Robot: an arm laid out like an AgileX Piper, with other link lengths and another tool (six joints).
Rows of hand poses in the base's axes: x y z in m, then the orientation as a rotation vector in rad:
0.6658, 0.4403, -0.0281, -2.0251, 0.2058, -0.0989
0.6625, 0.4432, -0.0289, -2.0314, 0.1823, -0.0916
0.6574, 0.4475, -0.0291, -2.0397, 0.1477, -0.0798
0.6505, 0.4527, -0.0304, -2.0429, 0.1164, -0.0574
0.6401, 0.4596, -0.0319, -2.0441, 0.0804, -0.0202
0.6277, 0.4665, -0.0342, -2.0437, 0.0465, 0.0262
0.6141, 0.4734, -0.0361, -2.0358, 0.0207, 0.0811
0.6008, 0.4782, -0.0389, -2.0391, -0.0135, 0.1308
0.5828, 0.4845, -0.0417, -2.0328, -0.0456, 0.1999
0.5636, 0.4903, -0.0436, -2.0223, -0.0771, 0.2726
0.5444, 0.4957, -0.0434, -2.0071, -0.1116, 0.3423
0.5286, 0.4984, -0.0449, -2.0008, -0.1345, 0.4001
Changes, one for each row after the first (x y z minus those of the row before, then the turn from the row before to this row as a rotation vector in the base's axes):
-0.0033, 0.0029, -0.0008, -0.0051, -0.0047, 0.0202
-0.0051, 0.0043, -0.0002, -0.0068, -0.0062, 0.0300
-0.0069, 0.0052, -0.0013, -0.0013, 0.0024, 0.0321
-0.0104, 0.0069, -0.0015, 0.0010, 0.0108, 0.0418
-0.0124, 0.0069, -0.0023, 0.0020, 0.0183, 0.0443
-0.0136, 0.0069, -0.0019, 0.0084, 0.0279, 0.0421
-0.0133, 0.0048, -0.0028, -0.0034, 0.0203, 0.0462
-0.0180, 0.0063, -0.0028, 0.0040, 0.0354, 0.0530
-0.0192, 0.0058, -0.0019, 0.0062, 0.0385, 0.0541
-0.0192, 0.0054, 0.0002, 0.0097, 0.0356, 0.0550
-0.0158, 0.0027, -0.0015, 0.0001, 0.0310, 0.0421

